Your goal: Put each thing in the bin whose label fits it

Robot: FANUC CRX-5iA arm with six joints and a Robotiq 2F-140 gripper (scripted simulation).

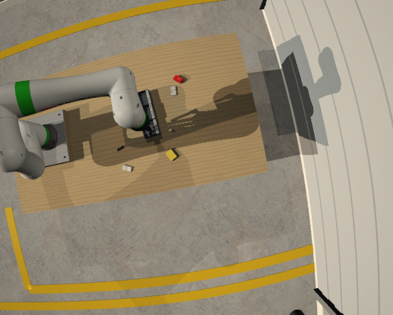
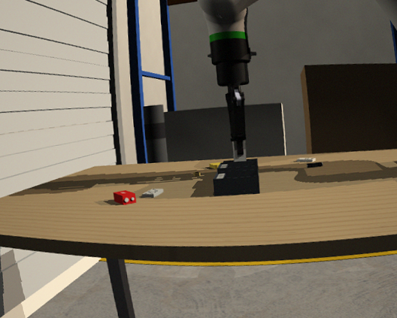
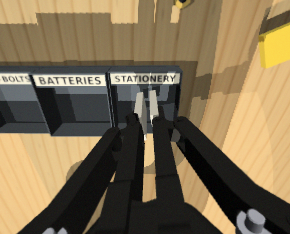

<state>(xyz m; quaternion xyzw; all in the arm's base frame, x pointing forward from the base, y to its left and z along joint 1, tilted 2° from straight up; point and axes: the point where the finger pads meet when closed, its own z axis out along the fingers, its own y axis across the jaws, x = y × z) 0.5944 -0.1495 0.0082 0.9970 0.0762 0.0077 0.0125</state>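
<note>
My gripper is now 90 mm to the right of the black three-part bin and 30 mm above it. The rest, counted from my hand: yellow pad (160 mm to the right, 60 mm ahead, 40 mm below); then nut (110 mm ahead, 50 mm below, 40 mm to the right); then black piece (190 mm behind, 40 mm to the right, 40 mm below).
</note>
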